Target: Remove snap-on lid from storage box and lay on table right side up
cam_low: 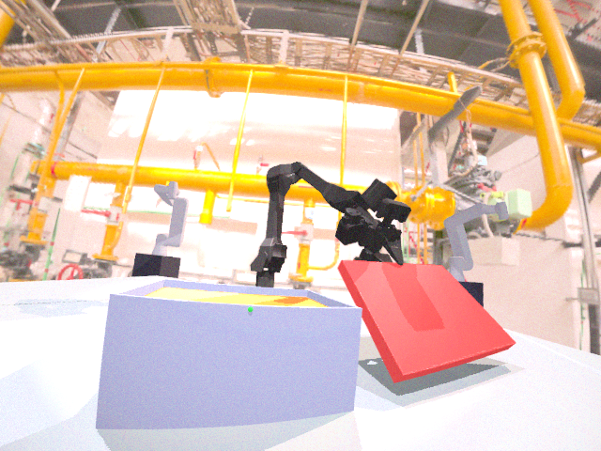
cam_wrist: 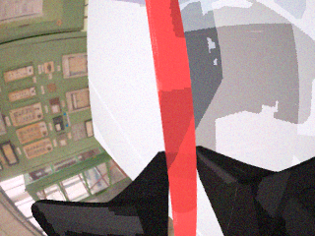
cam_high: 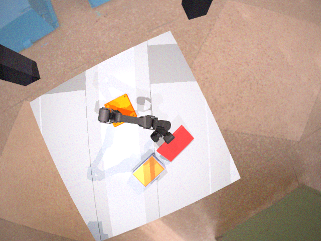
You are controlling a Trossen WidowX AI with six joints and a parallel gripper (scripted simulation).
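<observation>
Right now my gripper tip is 6 cm short of the lid, 3 cm to the right of it and 5 cm above it. Round my gripper tip: storage box: 17 cm ahead, 22 cm to the right, 9 cm below.
</observation>
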